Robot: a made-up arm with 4 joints.
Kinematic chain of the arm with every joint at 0, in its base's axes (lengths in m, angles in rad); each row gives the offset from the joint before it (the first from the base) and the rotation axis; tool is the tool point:
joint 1: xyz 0 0 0.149 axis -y
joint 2: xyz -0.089 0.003 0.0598 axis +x
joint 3: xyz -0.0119 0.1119 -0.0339 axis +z
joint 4: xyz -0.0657 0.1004 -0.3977 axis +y
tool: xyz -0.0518 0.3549 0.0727
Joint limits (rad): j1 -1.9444..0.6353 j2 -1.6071..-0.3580 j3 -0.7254..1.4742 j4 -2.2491..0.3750
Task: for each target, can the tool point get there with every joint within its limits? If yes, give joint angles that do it. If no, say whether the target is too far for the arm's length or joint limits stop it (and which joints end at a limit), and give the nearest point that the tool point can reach.
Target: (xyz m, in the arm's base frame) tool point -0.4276 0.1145 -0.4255
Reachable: yes | joints -0.0043 -0.6338 0.4149 -1.1202
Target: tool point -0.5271 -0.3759 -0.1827
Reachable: yes | joints 0.1659 -1.3137 1.0732 -1.0764
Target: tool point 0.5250 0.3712 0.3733
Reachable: no: joint limits stop it (at a limit: joint 1, joint 2, joint 3, joint 4) | nearest point 0.3718 0.3602 -0.1263 | short by 0.523 m
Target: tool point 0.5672 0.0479 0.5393
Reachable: no: joint limits stop it (at a limit: joint 1, joint 2, joint 3) | nearest point 0.2457 -0.3630 0.6608 | short by 0.536 m
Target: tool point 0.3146 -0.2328 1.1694
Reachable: no: too far | nearest point 0.0826 -0.3298 0.7347 | short by 0.502 m
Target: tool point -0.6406 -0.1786 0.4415
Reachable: yes | joints -1.3791 -1.0965 0.3731 -1.1669
